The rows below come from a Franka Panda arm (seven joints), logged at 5 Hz.
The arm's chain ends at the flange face. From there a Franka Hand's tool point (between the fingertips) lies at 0.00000 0.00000 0.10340 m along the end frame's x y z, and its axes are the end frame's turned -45 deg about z.
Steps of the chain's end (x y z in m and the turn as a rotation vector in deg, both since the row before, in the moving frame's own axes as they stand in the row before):
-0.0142, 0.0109, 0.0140, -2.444, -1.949, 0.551
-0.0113, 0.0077, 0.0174, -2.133, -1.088, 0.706
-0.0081, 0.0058, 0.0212, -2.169, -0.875, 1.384
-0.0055, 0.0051, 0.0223, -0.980, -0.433, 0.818
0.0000, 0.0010, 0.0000, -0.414, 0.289, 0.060
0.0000, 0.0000, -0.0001, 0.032, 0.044, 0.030
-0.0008, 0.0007, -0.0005, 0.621, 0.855, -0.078
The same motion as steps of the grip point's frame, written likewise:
-0.0234, -0.0017, 0.0138, -0.350, -3.106, 0.551
-0.0176, -0.0012, 0.0173, -0.739, -2.278, 0.706
-0.0137, 0.0000, 0.0211, -0.915, -2.152, 1.384
-0.0093, 0.0004, 0.0223, -0.387, -0.999, 0.818
-0.0009, 0.0016, 0.0000, -0.497, -0.088, 0.060
0.0001, 0.0000, -0.0001, -0.008, 0.054, 0.030
0.0008, 0.0002, -0.0005, -0.165, 1.044, -0.078

